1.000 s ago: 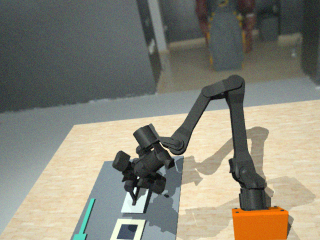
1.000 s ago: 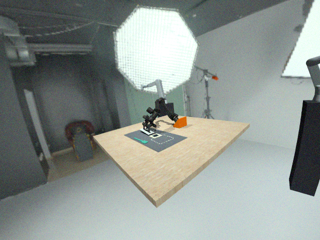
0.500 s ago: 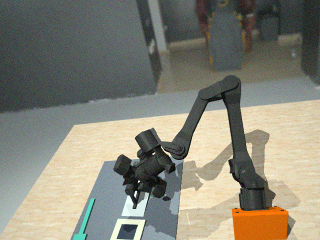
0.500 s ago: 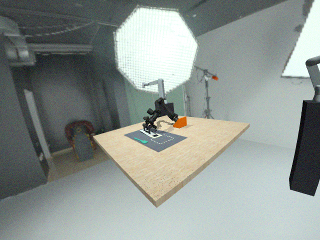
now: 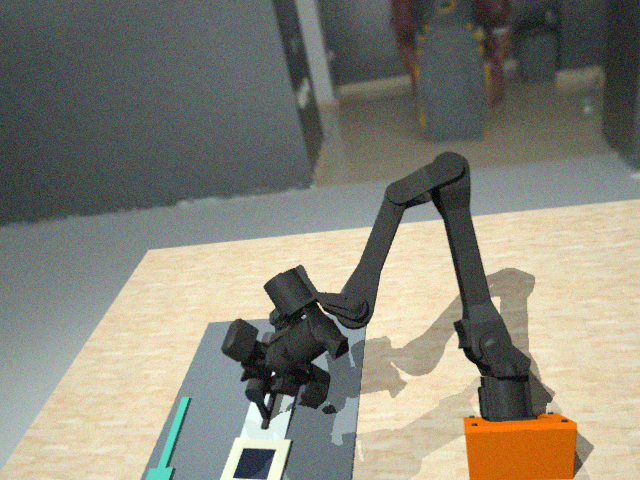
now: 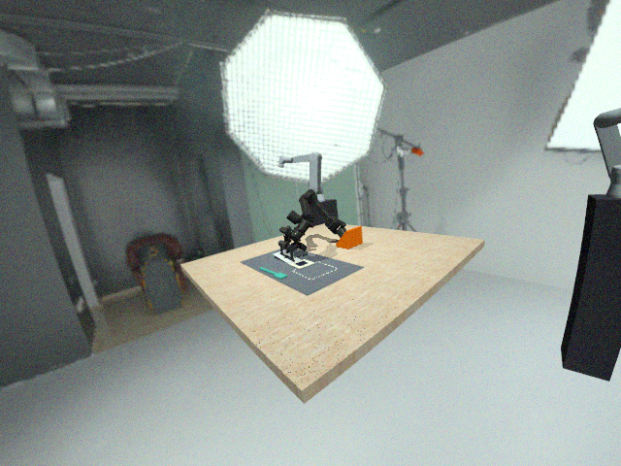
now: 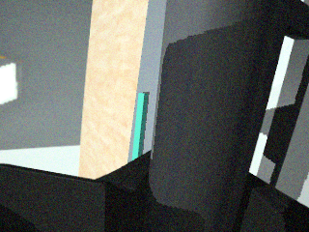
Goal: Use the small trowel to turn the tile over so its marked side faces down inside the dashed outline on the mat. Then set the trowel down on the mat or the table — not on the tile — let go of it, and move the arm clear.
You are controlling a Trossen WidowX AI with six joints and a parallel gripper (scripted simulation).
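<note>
Right now my gripper tip is 1 cm short of the grey mat, 8 cm to the right of it and 8 cm above it. From my gripper tip the other things lie so: teal strip: 15 cm ahead, 9 cm to the left, 5 cm below; cream tile: 1 cm behind, 12 cm to the left, 5 cm below.
</note>
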